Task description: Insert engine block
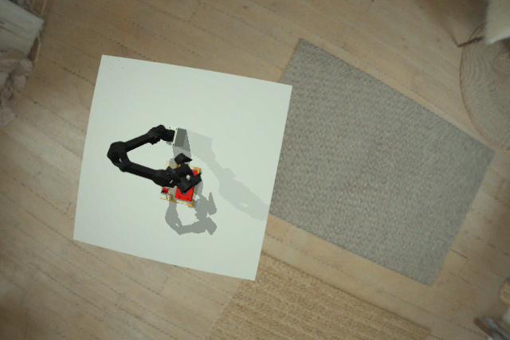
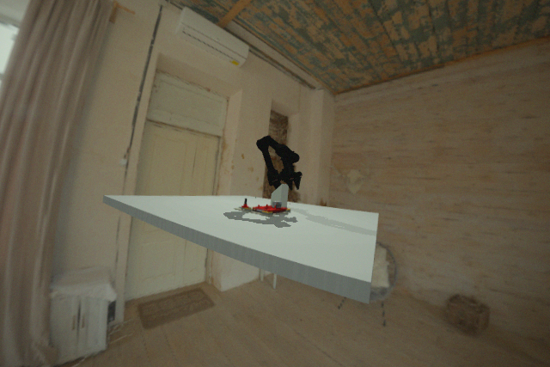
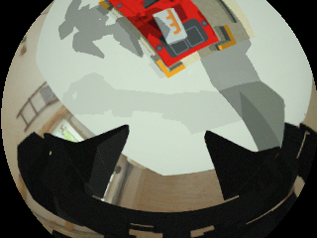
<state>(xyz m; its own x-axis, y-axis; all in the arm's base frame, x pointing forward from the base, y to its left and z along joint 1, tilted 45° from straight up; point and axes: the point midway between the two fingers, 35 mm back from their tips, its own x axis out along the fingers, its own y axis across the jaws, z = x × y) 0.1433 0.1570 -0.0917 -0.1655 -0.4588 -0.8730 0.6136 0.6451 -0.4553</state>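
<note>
The grey engine block is 100 mm below my gripper tip, 100 mm ahead of it and 60 mm to the right of it.
</note>
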